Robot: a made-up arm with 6 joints. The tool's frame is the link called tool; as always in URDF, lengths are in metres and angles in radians. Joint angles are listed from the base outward.
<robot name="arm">
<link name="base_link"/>
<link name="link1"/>
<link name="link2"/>
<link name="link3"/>
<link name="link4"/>
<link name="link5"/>
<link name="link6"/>
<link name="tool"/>
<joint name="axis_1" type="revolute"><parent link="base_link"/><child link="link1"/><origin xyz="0 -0.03 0.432"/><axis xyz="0 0 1"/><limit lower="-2.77" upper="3.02"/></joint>
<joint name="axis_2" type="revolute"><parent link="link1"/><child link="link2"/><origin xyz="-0.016 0.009 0.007" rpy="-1.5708 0 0"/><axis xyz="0 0 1"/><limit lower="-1.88" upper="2.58"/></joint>
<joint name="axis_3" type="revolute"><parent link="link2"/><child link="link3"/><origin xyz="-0.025 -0.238 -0.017" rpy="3.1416 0 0"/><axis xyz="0 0 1"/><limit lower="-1.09" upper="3.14"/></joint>
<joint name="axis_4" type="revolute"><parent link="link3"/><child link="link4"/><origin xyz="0.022 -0.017 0.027" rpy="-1.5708 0 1.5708"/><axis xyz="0 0 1"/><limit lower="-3.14" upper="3.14"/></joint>
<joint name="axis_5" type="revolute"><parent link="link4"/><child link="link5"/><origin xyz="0.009 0.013 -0.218" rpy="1.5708 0 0"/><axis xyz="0 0 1"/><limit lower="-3.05" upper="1.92"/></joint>
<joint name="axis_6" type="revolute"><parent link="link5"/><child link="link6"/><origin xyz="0.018 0.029 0.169" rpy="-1.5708 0 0"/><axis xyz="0 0 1"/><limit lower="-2.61" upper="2.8"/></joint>
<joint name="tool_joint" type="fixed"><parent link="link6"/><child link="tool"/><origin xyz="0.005 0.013 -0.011" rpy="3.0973 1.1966 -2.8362"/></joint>
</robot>
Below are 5 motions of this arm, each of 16 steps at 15 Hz.
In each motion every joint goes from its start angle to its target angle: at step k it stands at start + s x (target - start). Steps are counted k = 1, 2, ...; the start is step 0. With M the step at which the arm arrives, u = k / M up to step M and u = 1 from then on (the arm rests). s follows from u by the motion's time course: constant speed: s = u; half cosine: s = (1 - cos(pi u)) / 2; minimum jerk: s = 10 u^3 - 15 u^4 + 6 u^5.
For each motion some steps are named. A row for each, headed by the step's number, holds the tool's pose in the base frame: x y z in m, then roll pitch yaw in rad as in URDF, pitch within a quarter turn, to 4 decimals.
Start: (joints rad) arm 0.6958 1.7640 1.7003 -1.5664 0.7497 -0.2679
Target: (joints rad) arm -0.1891 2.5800 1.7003 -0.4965 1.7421 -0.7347
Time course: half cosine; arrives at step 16
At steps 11, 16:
11: 0.2464 -0.1683 0.0525 0.7907 -0.3332 -0.5811
16: 0.1568 -0.2229 0.0226 0.6279 -0.4801 -0.5705

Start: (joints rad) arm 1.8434 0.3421 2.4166 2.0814 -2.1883 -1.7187
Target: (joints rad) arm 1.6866 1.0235 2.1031 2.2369 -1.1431 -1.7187
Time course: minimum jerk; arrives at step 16
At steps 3, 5, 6, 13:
3: -0.0034 -0.2186 0.8637 2.1524 0.5452 0.4853
5: -0.0264 -0.1701 0.8864 1.9109 0.4694 0.2826
6: -0.0423 -0.1322 0.8984 1.7512 0.3894 0.1634
13: -0.1178 0.1575 0.8649 0.7798 -0.3805 0.0064

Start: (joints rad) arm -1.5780 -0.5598 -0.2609 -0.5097 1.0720 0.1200
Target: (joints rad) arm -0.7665 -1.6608 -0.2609 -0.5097 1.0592 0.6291
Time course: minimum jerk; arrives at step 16
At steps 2, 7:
2: -0.1607 -0.0922 0.6116 0.5022 -0.7816 -2.2615
7: -0.1560 -0.0677 0.6289 0.9000 -0.9811 -2.4424

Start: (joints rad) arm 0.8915 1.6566 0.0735 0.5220 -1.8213 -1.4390
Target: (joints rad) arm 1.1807 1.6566 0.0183 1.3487 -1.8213 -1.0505
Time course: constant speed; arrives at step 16
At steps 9, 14, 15, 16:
9: 0.2572 0.2089 0.1630 -2.1842 -0.4972 -1.4162
14: 0.2021 0.2535 0.1605 -2.3372 -0.5344 -1.0249
15: 0.1897 0.2604 0.1601 -2.3688 -0.5402 -0.9455
16: 0.1769 0.2666 0.1596 -2.4006 -0.5452 -0.8659

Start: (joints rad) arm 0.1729 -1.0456 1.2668 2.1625 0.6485 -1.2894
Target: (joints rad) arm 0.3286 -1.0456 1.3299 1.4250 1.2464 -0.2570
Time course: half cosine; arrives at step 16
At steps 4, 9, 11, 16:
4: -0.4575 -0.0643 0.6112 2.4709 -1.1913 2.5360
9: -0.4529 -0.1563 0.5921 2.3927 -0.7959 2.4382
11: -0.4444 -0.1927 0.5897 2.3011 -0.6082 2.4695
16: -0.4296 -0.2354 0.5910 2.1753 -0.3606 2.5310

